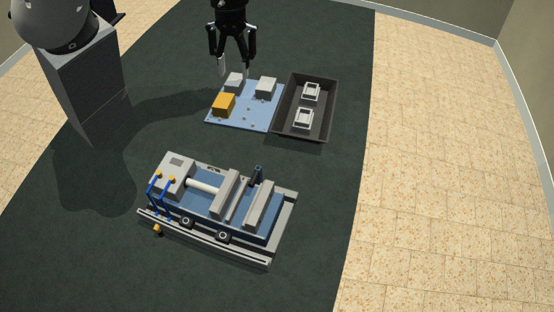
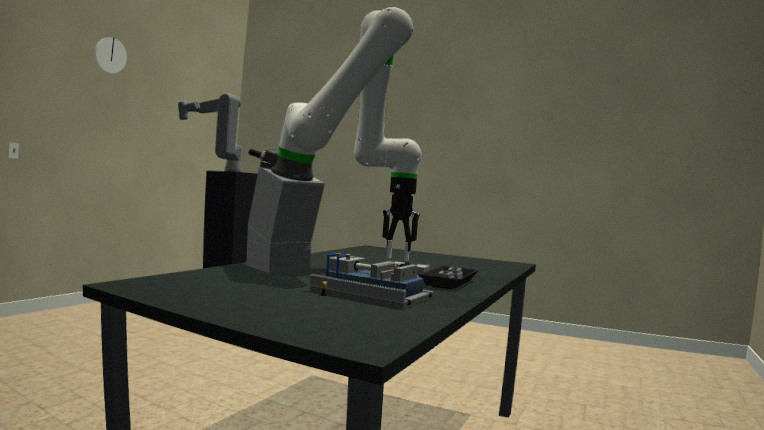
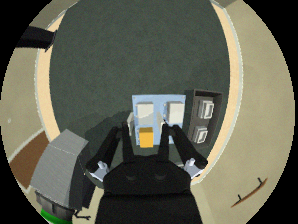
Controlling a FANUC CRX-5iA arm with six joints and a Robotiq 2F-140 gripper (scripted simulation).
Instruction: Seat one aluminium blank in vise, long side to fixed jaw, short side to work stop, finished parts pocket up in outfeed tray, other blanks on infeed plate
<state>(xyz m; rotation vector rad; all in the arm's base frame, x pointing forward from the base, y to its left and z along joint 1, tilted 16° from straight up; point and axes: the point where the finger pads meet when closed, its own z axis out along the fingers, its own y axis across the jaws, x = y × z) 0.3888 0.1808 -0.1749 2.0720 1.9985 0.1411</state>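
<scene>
The aluminium blank lies 6 cm below my hand. From my hand the other things lie so: brass blank 9 cm to the right, 6 cm below; then blue work stop 14 cm ahead, 32 cm to the right, 3 cm below; then hose block 3 cm behind, 36 cm to the right, 1 cm below.
</scene>
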